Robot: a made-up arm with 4 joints.
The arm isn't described. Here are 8 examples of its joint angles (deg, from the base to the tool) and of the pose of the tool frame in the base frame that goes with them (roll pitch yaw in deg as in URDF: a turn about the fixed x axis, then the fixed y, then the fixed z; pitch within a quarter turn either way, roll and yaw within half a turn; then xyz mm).
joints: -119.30 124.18 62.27 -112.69
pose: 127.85 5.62 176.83 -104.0 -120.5 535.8
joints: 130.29 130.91 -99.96 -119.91
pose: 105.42 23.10 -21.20 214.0 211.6 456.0
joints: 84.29 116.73 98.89 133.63
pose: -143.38 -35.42 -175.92 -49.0 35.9 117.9
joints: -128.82 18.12 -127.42 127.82
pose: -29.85 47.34 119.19 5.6 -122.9 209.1
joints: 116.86 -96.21 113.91 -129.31
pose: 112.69 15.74 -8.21 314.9 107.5 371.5
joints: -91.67 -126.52 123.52 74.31
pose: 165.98 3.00 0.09 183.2 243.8 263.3
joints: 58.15 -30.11 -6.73 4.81
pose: -47.37 -30.62 -21.57 11.4 -365.3 -285.8
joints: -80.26 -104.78 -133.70 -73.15
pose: -144.97 -57.16 164.58 565.3 378.3 362.6
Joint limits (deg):
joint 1: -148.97..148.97
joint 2: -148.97..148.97
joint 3: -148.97..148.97
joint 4: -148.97..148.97
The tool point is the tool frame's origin. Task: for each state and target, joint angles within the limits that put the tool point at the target. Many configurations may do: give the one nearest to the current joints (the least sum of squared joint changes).
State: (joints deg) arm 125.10 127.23 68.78 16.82
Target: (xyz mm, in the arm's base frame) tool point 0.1 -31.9 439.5
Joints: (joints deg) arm 148.97 147.79 33.15 60.58
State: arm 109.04 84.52 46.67 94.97
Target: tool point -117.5 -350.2 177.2
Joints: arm 94.85 101.59 57.36 53.13
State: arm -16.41 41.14 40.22 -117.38
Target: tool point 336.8 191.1 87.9
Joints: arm -5.68 53.51 43.43 -133.35
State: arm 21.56 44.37 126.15 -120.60
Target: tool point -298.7 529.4 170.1
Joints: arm -17.21 57.83 148.46 -120.69
